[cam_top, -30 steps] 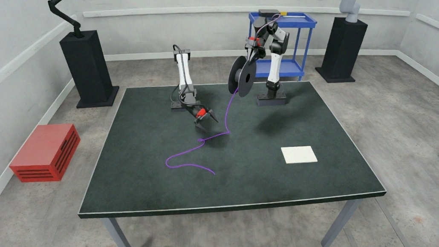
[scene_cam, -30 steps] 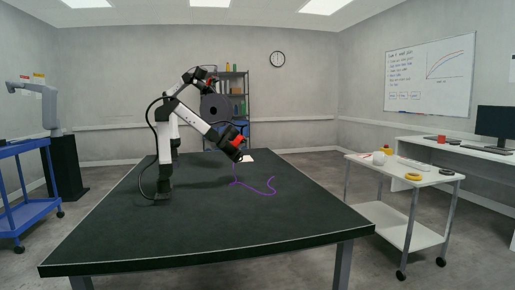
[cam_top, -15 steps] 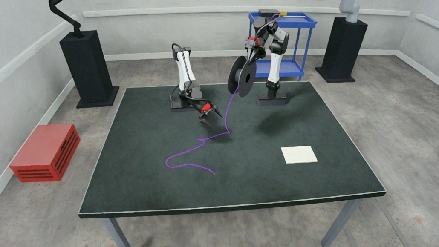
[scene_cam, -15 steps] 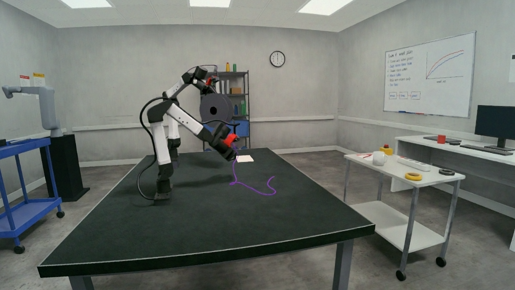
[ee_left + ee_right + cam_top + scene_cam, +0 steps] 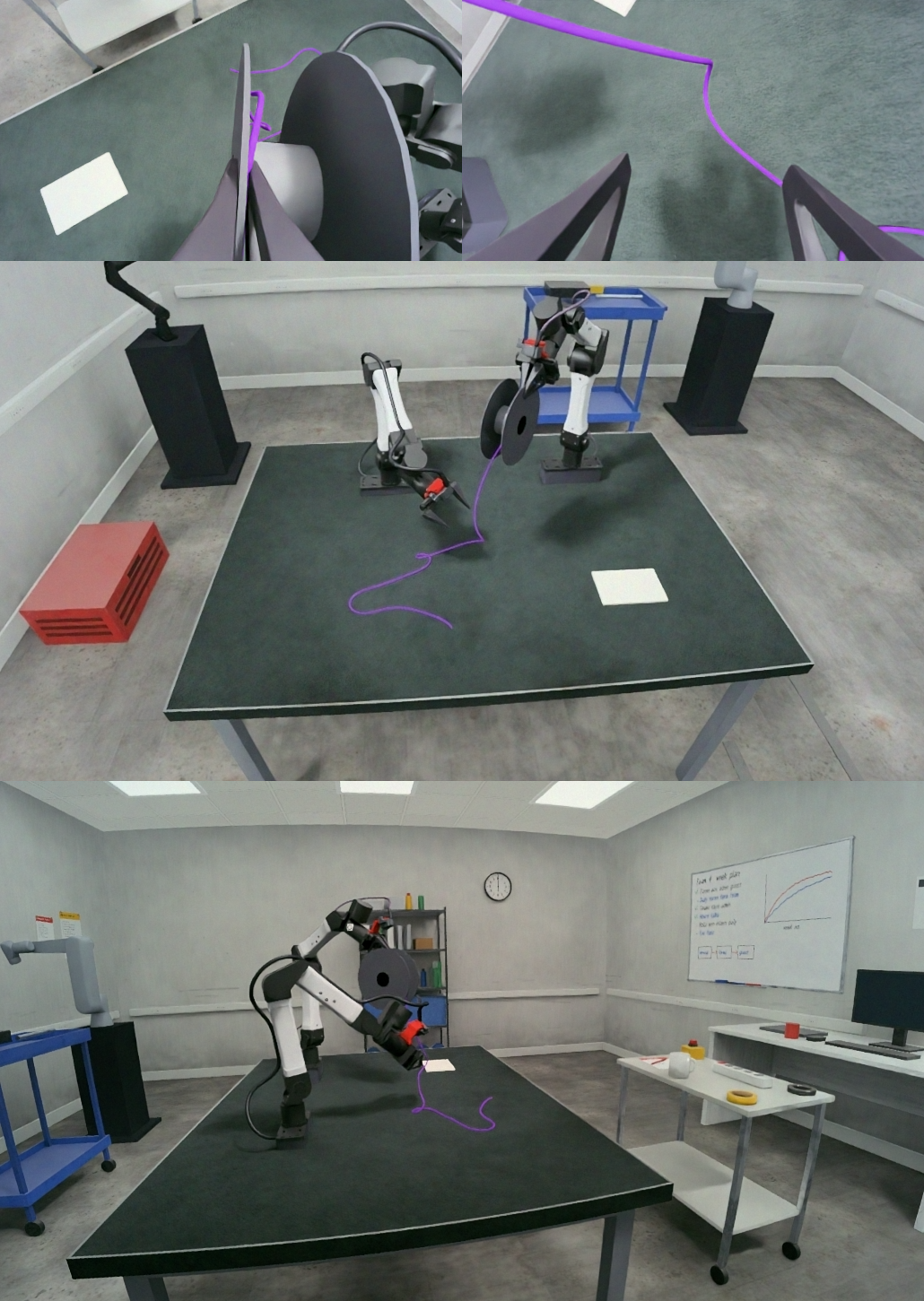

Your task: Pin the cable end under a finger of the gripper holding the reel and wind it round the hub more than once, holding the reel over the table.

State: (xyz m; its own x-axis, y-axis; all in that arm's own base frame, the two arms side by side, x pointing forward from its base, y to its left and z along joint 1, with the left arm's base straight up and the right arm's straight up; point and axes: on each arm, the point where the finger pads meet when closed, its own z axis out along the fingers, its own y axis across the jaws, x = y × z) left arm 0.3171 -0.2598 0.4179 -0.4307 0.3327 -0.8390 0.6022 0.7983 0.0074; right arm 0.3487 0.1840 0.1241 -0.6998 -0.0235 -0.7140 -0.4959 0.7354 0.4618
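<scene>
Right now the dark grey reel is 1 cm behind my left hand, 2 cm to the right of it and 8 cm below it. From my left hand the other things lie so: white card: 21 cm ahead, 28 cm to the left, 46 cm below.
</scene>
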